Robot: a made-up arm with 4 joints.
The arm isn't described. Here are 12 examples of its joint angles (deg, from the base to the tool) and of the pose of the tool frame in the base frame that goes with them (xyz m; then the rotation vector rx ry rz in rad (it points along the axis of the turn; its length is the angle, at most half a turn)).
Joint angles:
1: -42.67 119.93 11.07 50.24
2: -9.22 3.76 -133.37 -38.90
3: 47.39 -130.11 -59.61 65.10
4: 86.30 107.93 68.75 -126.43
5: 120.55 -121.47 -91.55 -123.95
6: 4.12 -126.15 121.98 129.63
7: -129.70 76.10 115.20 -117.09
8: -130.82 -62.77 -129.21 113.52
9: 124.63 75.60 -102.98 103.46
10: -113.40 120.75 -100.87 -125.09
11: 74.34 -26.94 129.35 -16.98
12: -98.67 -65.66 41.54 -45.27
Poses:
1: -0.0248 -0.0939 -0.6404 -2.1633 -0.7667 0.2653
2: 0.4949 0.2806 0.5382 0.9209 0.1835 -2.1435
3: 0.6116 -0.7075 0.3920 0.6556 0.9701 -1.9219
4: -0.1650 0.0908 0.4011 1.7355 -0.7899 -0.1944
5: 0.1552 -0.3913 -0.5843 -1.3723 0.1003 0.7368
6: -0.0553 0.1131 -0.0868 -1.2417 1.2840 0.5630
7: -0.0595 0.1645 -0.2565 -0.9122 1.1506 -1.5679
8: -0.7904 0.1091 0.2039 0.9398 -1.5637 -2.0337
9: -0.7022 0.2585 -0.1371 -0.9597 -0.8938 1.4084
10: 0.1114 -0.0713 0.6178 1.5387 -1.6193 -0.7577
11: 0.2758 -0.3572 0.1110 1.2642 0.3732 1.7956
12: -0.5111 -0.1230 -0.4627 -0.2913 -1.2089 1.3228
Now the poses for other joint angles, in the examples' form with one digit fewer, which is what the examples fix.
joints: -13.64 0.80 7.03 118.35
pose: -0.436 0.622 0.120 0.112 -2.299 0.108
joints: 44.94 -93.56 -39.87 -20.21
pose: 0.667 -0.358 0.661 1.560 1.401 -0.944
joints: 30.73 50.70 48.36 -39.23
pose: -0.331 0.439 0.333 -0.977 1.444 0.797
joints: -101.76 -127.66 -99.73 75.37
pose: -0.668 -0.539 0.440 1.430 -0.596 -0.438
